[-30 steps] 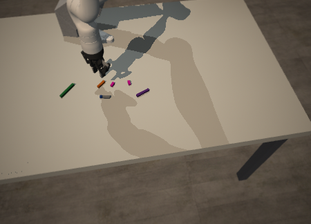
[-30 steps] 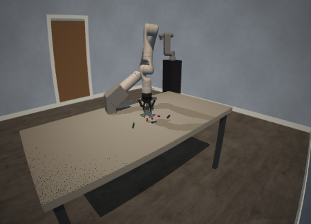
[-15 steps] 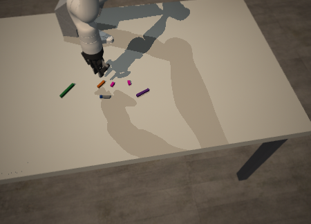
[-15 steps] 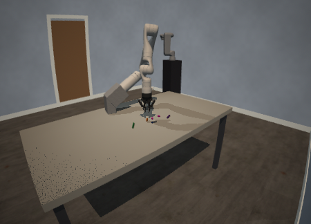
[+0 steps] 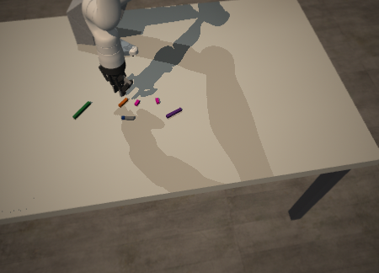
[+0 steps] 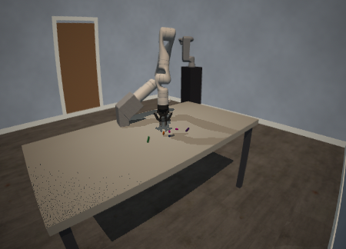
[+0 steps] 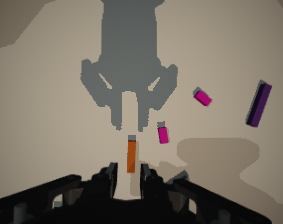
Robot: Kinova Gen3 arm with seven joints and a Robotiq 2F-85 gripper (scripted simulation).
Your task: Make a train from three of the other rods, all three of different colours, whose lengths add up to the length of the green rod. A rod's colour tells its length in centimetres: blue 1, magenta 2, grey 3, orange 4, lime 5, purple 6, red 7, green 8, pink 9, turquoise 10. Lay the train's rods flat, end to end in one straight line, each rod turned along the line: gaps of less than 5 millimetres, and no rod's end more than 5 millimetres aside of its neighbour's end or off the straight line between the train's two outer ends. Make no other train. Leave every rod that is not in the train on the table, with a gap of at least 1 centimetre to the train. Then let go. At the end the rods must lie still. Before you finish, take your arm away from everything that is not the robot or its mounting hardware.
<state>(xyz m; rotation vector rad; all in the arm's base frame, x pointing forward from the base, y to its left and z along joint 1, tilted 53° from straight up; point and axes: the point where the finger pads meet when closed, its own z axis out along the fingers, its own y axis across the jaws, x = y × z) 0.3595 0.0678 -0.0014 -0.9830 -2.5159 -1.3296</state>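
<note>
The orange rod is 70 mm below my hand. Round my hand: grey rod (70 mm ahead, 30 mm to the left, 70 mm below); then green rod (30 mm ahead, 140 mm to the right, 70 mm below); then blue rod (60 mm ahead, 10 mm to the left, 70 mm below).
</note>
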